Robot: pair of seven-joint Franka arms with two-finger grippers.
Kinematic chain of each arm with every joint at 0, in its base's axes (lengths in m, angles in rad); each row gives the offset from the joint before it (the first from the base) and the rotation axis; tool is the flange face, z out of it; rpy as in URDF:
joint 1: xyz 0 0 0.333 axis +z
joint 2: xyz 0 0 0 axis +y
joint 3: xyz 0 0 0.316 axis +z
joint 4: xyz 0.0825 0 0 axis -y
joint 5: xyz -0.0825 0 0.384 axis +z
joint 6: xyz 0 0 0 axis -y
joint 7: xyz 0.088 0 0 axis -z
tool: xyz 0 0 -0.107 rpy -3.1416 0 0
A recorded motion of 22 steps. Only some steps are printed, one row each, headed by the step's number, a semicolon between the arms.
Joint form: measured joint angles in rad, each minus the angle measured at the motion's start. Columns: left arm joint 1, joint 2, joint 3, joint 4, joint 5, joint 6, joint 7; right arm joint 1, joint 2, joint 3, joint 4, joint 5, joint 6, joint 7.
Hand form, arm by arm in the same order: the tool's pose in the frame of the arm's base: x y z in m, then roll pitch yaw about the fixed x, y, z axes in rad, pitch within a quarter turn. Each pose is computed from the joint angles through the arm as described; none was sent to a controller.
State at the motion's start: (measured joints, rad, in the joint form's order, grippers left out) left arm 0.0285 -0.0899 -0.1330 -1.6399 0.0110 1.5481 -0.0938; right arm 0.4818 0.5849 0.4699 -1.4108 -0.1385 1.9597 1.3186
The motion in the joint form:
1: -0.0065 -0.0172 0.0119 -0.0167 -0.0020 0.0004 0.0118; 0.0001 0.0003 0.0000 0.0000 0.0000 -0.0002 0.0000
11: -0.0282 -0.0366 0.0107 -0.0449 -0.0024 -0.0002 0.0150; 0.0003 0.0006 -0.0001 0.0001 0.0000 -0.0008 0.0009
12: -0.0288 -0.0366 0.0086 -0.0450 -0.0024 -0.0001 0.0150; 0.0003 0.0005 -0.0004 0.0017 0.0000 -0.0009 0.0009
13: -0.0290 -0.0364 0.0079 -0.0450 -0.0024 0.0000 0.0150; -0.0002 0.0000 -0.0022 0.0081 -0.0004 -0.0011 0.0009
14: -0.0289 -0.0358 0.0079 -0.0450 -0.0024 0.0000 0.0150; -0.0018 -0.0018 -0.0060 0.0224 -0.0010 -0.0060 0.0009
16: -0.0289 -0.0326 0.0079 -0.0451 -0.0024 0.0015 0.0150; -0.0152 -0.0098 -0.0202 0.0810 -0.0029 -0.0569 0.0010
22: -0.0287 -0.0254 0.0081 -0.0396 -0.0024 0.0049 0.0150; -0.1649 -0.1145 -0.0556 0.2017 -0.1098 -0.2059 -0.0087
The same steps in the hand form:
1: 0.5157 -0.0539 0.6392 -3.1196 0.0000 -0.0162; 0.4693 0.5323 0.3904 -3.0868 0.1135 -0.3838
11: 0.5079 -0.0655 0.6358 -3.1168 0.0094 -0.0419; 0.4692 0.5323 0.3902 -3.0877 0.1138 -0.3847
12: 0.5077 -0.0670 0.6357 -3.1165 0.0094 -0.0446; 0.4696 0.5323 0.3910 -3.0863 0.1132 -0.3852
13: 0.5077 -0.0674 0.6356 -3.1165 0.0095 -0.0455; 0.4719 0.5317 0.3940 -3.0809 0.1100 -0.3880
14: 0.5079 -0.0674 0.6353 -3.1165 0.0101 -0.0454; 0.4768 0.5298 0.4009 -3.0724 0.1038 -0.3946
16: 0.5090 -0.0674 0.6338 -3.1167 0.0119 -0.0454; 0.4963 0.5159 0.4271 -3.0661 0.0869 -0.4274
22: 0.5117 -0.0673 0.6330 -3.1178 0.0102 -0.0452; 0.5753 0.3972 0.5370 -3.0516 -0.0904 -0.6018

